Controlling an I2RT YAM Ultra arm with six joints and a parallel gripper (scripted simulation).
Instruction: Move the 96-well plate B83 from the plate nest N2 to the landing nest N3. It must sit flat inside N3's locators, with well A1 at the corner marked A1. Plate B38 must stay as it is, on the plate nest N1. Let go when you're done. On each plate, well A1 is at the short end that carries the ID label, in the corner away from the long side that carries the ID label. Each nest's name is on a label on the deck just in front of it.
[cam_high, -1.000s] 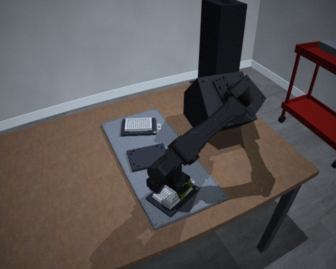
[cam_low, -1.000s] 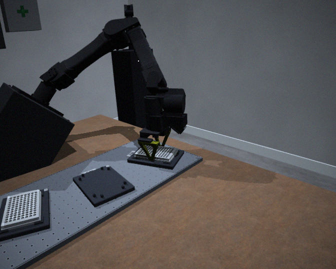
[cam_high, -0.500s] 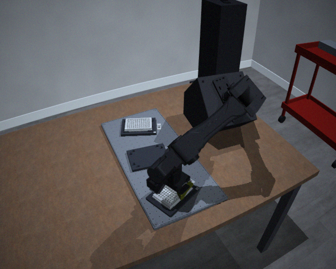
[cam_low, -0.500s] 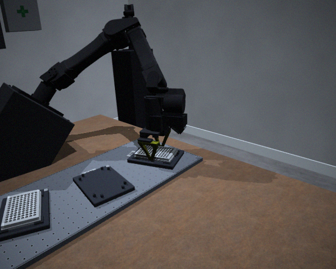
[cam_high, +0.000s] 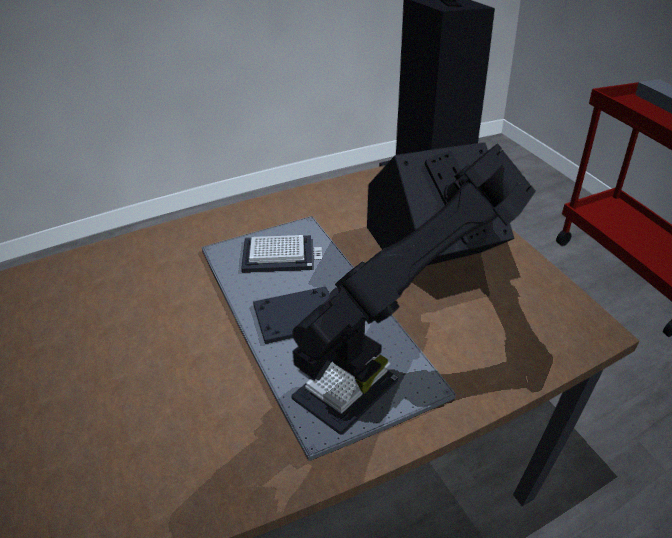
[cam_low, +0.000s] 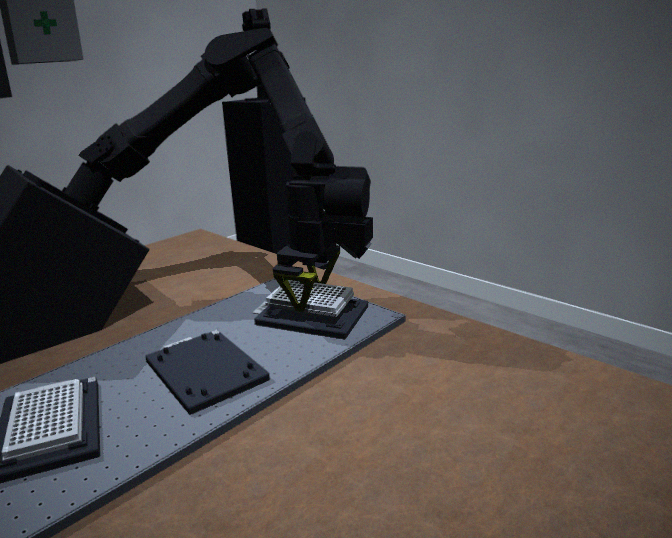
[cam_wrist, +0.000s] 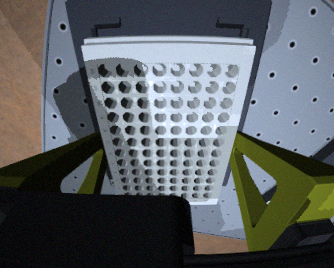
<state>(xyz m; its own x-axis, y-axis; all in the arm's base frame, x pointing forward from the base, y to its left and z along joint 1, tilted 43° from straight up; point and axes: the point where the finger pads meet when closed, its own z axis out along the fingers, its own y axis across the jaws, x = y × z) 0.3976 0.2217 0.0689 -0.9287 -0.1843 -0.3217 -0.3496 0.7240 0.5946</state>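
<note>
Now: the dark nest N2 3 cm below my hand. Also, from my hand: N2 label (9 cm behind, 3 cm to the right, 4 cm below); then landing nest N3 (22 cm to the right, 3 cm below).
</note>
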